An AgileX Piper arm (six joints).
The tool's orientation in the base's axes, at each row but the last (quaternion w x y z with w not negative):
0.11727, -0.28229, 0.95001, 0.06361
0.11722, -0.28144, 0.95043, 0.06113
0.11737, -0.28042, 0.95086, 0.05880
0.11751, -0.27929, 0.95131, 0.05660
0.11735, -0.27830, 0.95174, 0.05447
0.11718, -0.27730, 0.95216, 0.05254
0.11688, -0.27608, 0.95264, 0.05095
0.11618, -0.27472, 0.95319, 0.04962
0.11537, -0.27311, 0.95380, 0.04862
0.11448, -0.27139, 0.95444, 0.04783
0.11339, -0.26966, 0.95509, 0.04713
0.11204, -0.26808, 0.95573, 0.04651
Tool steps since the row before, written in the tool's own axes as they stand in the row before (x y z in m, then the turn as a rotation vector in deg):
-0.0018, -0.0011, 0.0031, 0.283, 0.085, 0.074
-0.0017, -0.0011, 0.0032, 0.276, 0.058, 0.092
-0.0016, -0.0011, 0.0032, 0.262, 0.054, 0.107
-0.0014, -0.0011, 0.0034, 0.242, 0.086, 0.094
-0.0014, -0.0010, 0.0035, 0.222, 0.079, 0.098
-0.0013, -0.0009, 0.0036, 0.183, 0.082, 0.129
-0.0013, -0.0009, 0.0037, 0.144, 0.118, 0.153
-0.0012, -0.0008, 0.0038, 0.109, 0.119, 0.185
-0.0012, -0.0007, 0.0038, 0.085, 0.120, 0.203
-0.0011, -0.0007, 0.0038, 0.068, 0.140, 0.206
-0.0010, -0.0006, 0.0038, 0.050, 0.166, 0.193
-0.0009, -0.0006, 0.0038, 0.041, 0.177, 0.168
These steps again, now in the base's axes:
0.0026, 0.0006, -0.0026, -0.263, -0.063, -0.140
0.0026, 0.0006, -0.0027, -0.239, -0.079, -0.157
0.0025, 0.0005, -0.0027, -0.223, -0.072, -0.168
0.0024, 0.0004, -0.0030, -0.226, -0.037, -0.149
0.0024, 0.0005, -0.0031, -0.205, -0.032, -0.148
0.0022, 0.0005, -0.0032, -0.169, -0.004, -0.168
0.0023, 0.0005, -0.0033, -0.152, 0.050, -0.180
0.0022, 0.0005, -0.0034, -0.117, 0.074, -0.203
0.0021, 0.0006, -0.0034, -0.095, 0.090, -0.214
0.0020, 0.0005, -0.0034, -0.091, 0.116, -0.212
0.0019, 0.0006, -0.0035, -0.092, 0.145, -0.194
0.0018, 0.0005, -0.0035, -0.095, 0.155, -0.168

